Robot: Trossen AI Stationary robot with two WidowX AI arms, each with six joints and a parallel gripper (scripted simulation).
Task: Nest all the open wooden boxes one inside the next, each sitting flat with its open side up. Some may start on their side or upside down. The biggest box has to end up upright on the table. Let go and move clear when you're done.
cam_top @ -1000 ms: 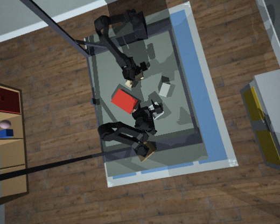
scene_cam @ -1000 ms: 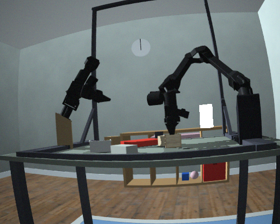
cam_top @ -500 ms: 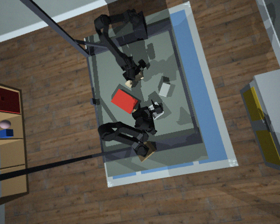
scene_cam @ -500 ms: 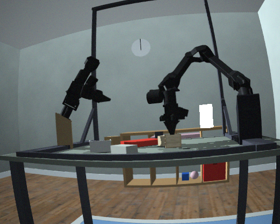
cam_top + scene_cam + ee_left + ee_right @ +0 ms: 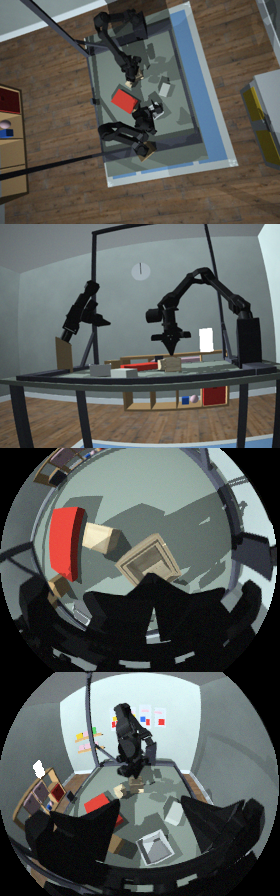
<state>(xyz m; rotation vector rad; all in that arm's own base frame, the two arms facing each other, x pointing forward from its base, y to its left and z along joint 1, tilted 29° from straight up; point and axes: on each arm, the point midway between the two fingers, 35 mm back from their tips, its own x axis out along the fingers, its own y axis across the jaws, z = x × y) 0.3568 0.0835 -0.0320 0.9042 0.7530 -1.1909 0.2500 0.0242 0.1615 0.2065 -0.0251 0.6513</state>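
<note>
The flat red box lies 20 cm to the right of my left hand, 12 cm behind it and 9 cm below it. The rest, counted from my left hand: white block 20 cm ahead, 14 cm to the right, 9 cm below; grey open box 30 cm to the right, 12 cm ahead, 8 cm below.
</note>
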